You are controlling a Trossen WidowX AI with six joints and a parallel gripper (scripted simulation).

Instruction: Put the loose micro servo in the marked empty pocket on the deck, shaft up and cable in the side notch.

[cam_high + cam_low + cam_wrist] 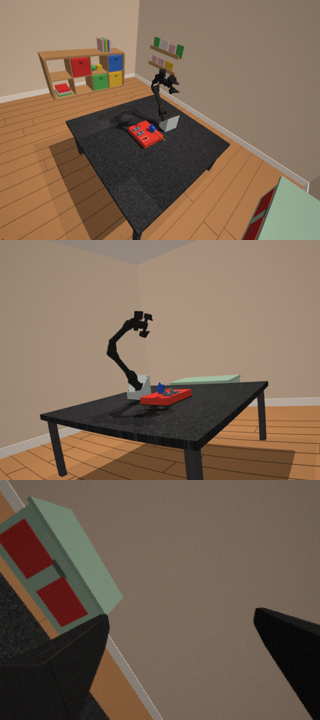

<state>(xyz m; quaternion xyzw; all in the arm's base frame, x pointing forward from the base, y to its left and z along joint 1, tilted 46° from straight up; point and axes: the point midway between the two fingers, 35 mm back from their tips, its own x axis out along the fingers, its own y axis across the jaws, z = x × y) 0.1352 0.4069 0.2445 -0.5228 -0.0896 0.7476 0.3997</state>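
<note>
Right now my gripper tip is 55 cm above the red deck, 15 cm to the left of it and 14 cm short of it.
</note>
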